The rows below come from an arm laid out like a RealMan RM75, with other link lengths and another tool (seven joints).
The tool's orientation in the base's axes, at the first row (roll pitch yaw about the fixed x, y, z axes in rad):
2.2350 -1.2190 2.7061
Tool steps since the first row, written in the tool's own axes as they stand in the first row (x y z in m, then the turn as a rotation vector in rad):
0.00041 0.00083 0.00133 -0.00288 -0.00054 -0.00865
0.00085 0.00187 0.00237 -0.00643 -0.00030 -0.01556
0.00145 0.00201 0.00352 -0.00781 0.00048 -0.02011
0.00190 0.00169 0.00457 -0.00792 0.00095 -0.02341
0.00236 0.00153 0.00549 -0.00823 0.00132 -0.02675
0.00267 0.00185 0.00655 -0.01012 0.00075 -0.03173
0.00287 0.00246 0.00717 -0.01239 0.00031 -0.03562
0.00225 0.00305 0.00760 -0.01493 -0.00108 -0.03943
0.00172 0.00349 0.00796 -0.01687 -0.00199 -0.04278
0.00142 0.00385 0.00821 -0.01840 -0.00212 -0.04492
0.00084 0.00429 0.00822 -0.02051 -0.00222 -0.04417
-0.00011 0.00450 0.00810 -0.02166 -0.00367 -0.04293
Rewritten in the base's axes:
0.00039 0.00154 0.00033 0.00206 -0.00884 -0.00101
0.00102 0.00286 0.00080 0.00472 -0.01592 -0.00281
0.00074 0.00408 0.00116 0.00676 -0.02028 -0.00293
0.00010 0.00507 0.00127 0.00786 -0.02334 -0.00220
-0.00037 0.00598 0.00146 0.00895 -0.02650 -0.00169
-0.00037 0.00712 0.00162 0.00997 -0.03168 -0.00256
0.00001 0.00789 0.00184 0.01102 -0.03585 -0.00398
0.00067 0.00836 0.00133 0.01125 -0.04021 -0.00593
0.00118 0.00874 0.00087 0.01165 -0.04393 -0.00729
0.00156 0.00902 0.00063 0.01242 -0.04623 -0.00831
0.00215 0.00906 0.00021 0.01285 -0.04585 -0.01047
0.00266 0.00886 -0.00060 0.01162 -0.04518 -0.01221

